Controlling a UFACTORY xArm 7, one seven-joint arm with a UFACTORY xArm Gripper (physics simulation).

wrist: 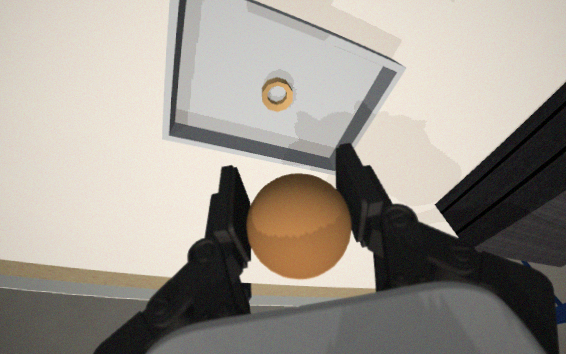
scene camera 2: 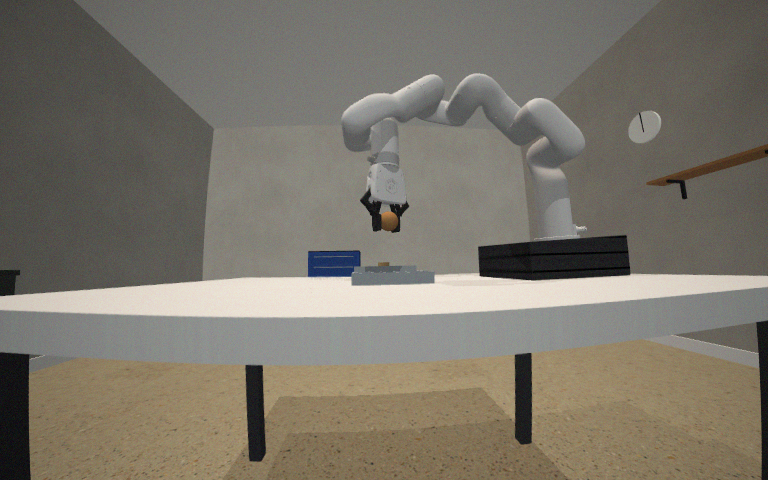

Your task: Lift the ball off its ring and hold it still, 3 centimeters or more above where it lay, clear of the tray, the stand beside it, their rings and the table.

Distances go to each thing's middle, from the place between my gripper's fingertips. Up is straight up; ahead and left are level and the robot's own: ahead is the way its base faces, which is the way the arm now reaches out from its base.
I see my gripper 1 cm past the orange ball (wrist: 299, 226), 1 cm to the right of it and 2 cm below it. Also, from my hand: grey tray (scene camera 2: 386, 277): 1 cm behind, 1 cm to the left, 12 cm below.
